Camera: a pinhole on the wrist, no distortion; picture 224 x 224 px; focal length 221.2 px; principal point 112.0 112.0 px. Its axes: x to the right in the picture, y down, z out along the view. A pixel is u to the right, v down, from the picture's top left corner.
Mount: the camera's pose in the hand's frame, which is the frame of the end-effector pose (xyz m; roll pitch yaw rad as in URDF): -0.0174 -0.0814 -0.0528 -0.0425 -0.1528 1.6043
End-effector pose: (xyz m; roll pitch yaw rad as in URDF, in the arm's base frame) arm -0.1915 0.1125 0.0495 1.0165 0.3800 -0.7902
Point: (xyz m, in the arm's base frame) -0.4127 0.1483 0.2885
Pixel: outside the picture
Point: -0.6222 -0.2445 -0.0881
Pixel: outside the picture
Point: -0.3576 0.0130 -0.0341
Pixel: 21 100
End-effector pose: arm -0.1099 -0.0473 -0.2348 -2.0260 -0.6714 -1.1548
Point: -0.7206 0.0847 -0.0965
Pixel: behind the camera
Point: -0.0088 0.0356 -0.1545
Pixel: 60 39
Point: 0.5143 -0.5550 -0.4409
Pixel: outside the picture
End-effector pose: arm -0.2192 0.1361 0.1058 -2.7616 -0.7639 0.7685
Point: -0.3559 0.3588 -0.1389
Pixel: 101 173
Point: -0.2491 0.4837 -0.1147
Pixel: 118 92
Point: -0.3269 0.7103 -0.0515
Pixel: 48 51
